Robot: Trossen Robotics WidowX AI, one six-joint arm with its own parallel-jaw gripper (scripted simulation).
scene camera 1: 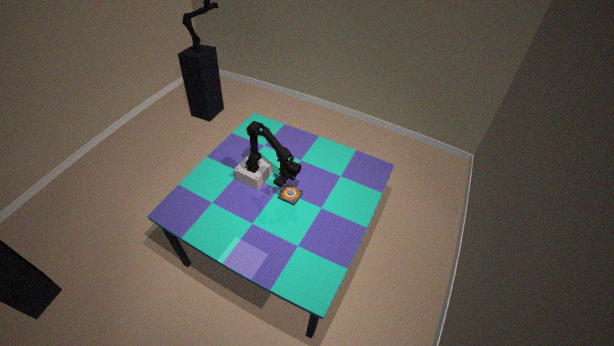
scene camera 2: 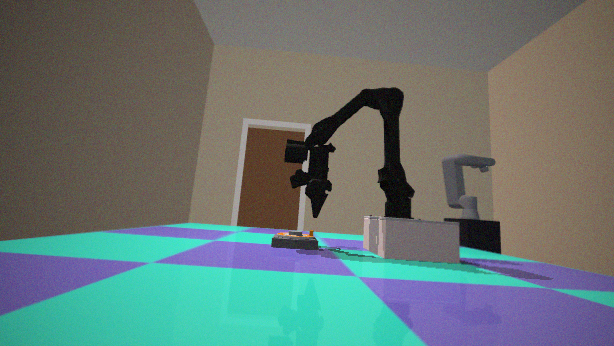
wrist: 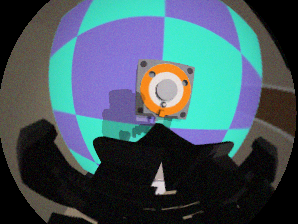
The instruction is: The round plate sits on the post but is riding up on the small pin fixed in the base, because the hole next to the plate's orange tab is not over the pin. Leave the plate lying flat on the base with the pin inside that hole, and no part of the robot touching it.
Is the gripper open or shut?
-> Shut.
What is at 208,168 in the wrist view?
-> The gripper.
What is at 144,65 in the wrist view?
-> A base.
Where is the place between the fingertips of the gripper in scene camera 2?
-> At 315,218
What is the gripper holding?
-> Nothing.
